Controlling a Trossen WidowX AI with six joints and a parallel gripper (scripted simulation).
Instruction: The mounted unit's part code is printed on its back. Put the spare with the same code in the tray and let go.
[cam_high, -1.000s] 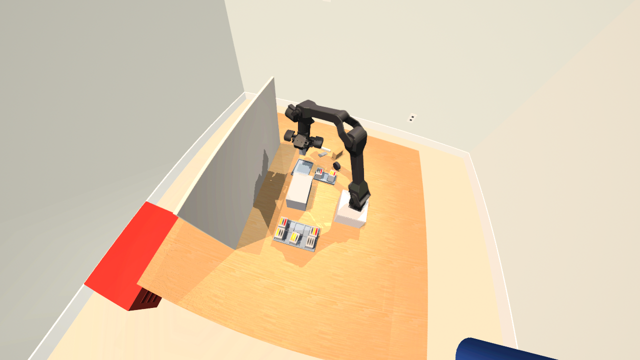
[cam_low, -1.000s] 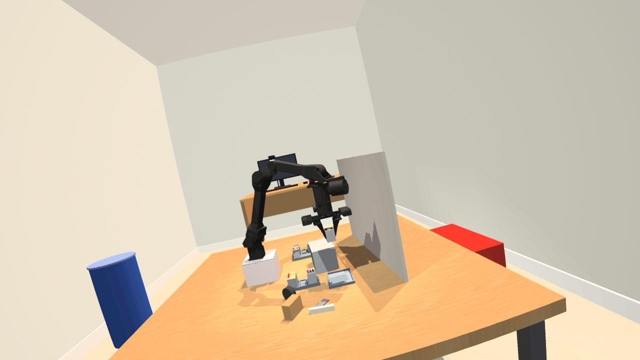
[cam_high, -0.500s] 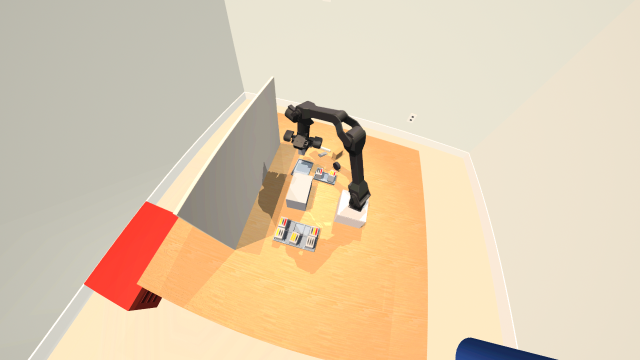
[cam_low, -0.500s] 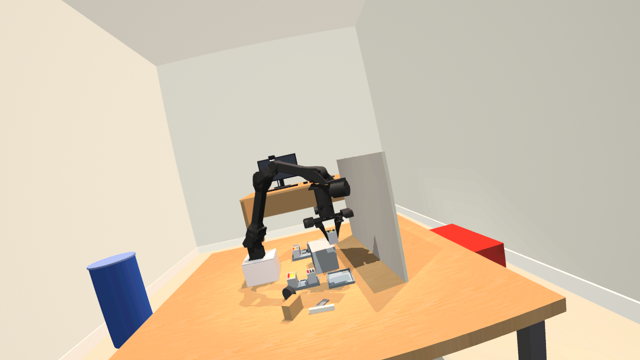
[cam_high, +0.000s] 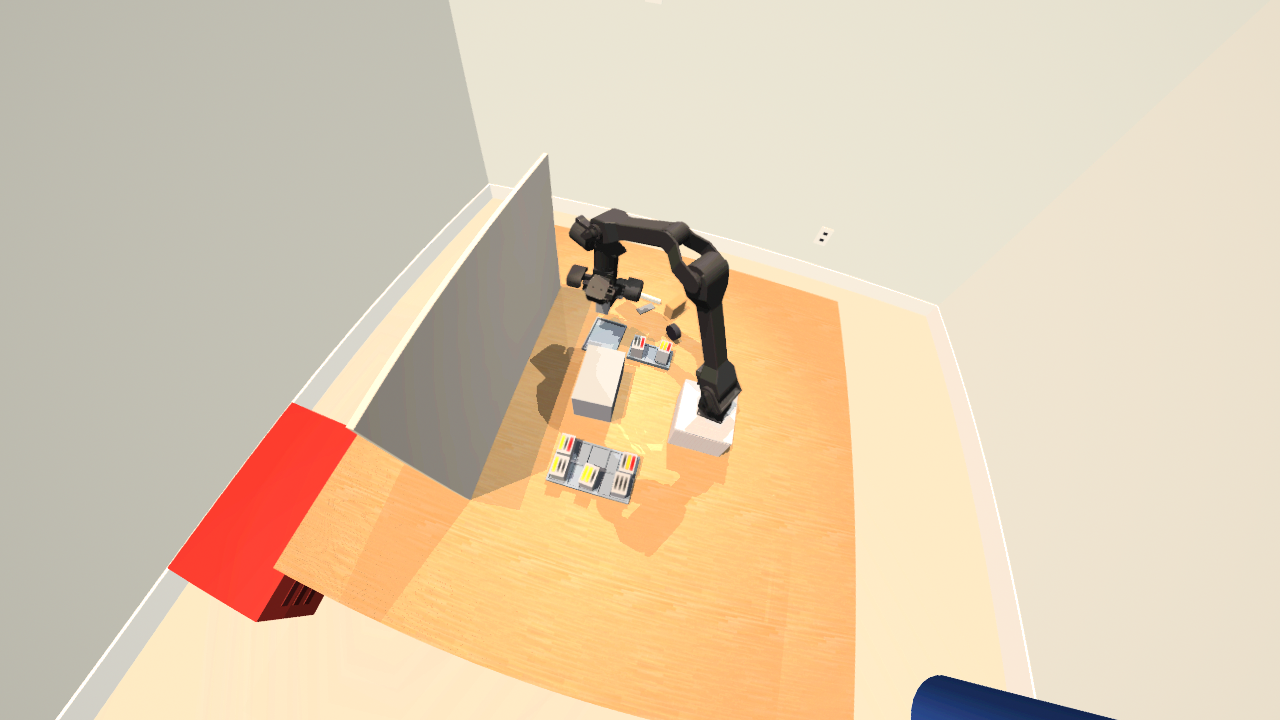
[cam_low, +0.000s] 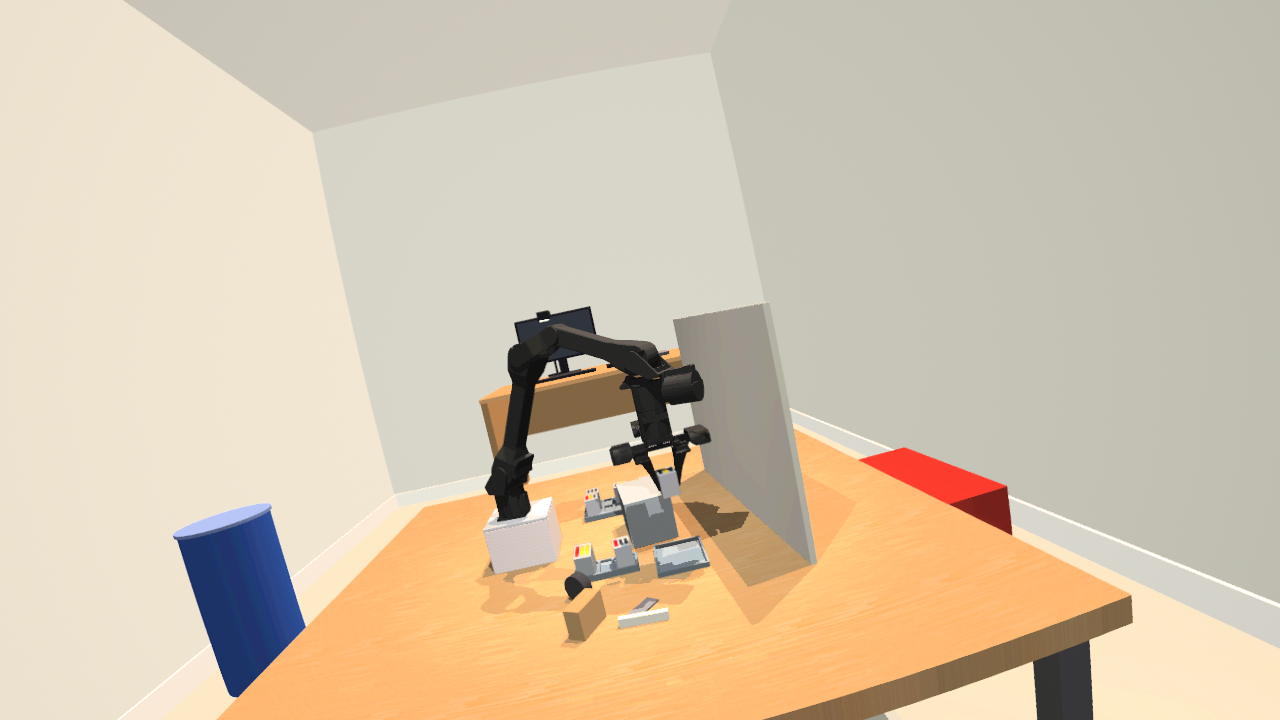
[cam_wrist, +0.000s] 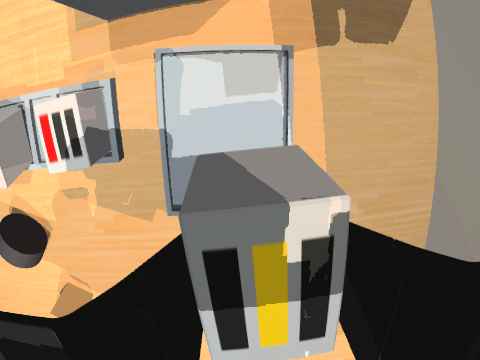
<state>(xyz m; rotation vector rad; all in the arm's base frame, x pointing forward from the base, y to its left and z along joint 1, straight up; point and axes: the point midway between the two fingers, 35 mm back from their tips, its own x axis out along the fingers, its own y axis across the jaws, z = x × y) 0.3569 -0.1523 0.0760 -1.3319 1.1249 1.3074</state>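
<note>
Now: gripper tip 14 cm above the shallow grey tray and 1 cm past it. From my gripper tip the other things lie so: mounted unit (19 cm to the left, 9 cm below, 7 cm behind); grey panel (22 cm to the left, 16 cm ahead, 8 cm above).
</note>
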